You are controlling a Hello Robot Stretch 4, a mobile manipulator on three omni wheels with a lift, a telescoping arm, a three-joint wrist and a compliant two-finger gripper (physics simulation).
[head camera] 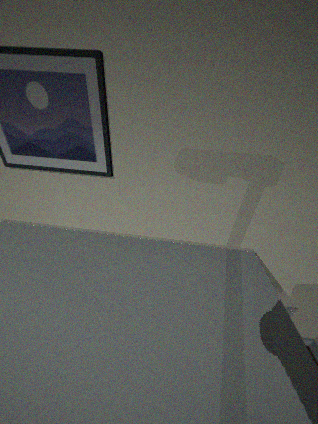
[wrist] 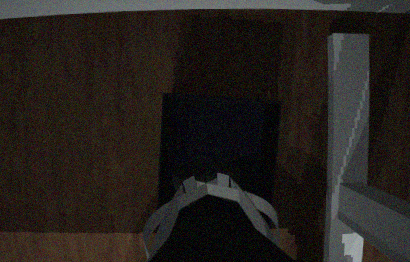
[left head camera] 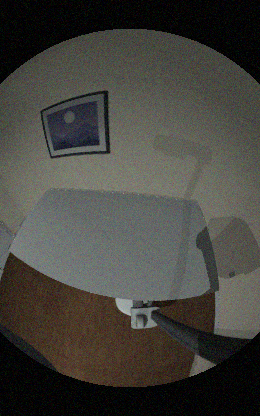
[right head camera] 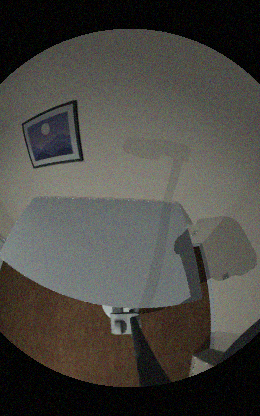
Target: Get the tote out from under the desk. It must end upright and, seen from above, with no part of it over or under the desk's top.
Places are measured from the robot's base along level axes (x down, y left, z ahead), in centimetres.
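Pixels of known places: gripper, fingertip midpoint: (wrist: 205, 172).
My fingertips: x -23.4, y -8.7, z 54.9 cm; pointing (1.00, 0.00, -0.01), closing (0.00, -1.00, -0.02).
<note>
Behind a point stands the place of what it marks.
The dark blue tote (wrist: 220, 132) @(x 2.4, y -12.7, z 56.6 cm) lies upright on the floor in the middle of the wrist view, in deep shadow; its near end is hidden behind my gripper. It does not show in the head views, where the pale grey desk top (head camera: 125, 325) @(x -92.3, y 7.2, z 37.2 cm) (left head camera: 110, 240) @(x -92.3, y 17.1, z 38.9 cm) (right head camera: 90, 250) @(x -92.3, y 12.2, z 36.1 cm) covers the floor behind its front edge. My gripper (wrist: 205, 172) @(x -23.4, y -8.7, z 54.9 cm) is shut, with its fingertips close together and no tote wall visible between them. It shows in front of the tote's near part and seems to be above it. In the left and right head views the fingers are hidden by the desk.
A grey desk leg (wrist: 347, 125) stands right of the tote, with a crossbar (wrist: 382, 212) @(x -12.8, y -35.7, z 41.2 cm) running off to the right. A pale skirting (wrist: 150, 13) @(x 2.2, y -2.1, z 83.7 cm) runs behind the tote. A pale round object (left head camera: 122, 305) @(x -18.6, y 12.2, z -7.2 cm) (right head camera: 107, 311) @(x -18.6, y 14.2, z -8.3 cm) shows beside my wrist. A framed picture (head camera: 50, 117) @(x -149.5, y 44.1, z 88.5 cm) hangs on the wall.
</note>
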